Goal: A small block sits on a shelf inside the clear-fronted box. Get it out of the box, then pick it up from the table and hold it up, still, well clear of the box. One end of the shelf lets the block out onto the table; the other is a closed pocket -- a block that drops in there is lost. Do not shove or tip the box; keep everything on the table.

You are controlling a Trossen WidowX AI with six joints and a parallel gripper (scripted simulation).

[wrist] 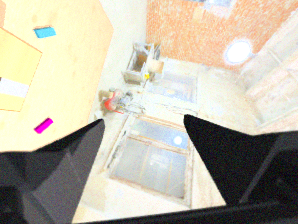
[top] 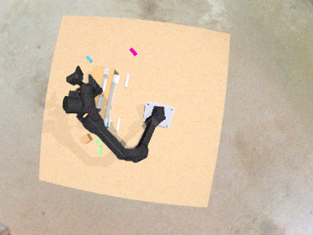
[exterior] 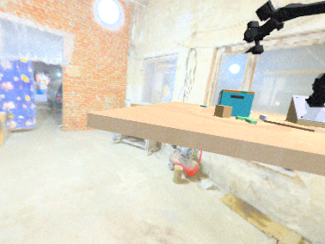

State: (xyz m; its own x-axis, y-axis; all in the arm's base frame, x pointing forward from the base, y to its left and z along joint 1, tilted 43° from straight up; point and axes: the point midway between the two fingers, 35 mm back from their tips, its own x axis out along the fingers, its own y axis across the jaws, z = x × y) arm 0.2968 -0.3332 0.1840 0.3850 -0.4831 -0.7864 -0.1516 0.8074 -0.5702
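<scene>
My gripper tip is 70 mm to the right of the orange-tan block and 330 mm above it. From my gripper tip the other things lie so: cyan marker 160 mm ahead, 200 mm to the right, 410 mm below; magenta marker 160 mm behind, 250 mm to the right, 410 mm below; thin stick 120 mm behind, 400 mm to the left, 410 mm below.
</scene>
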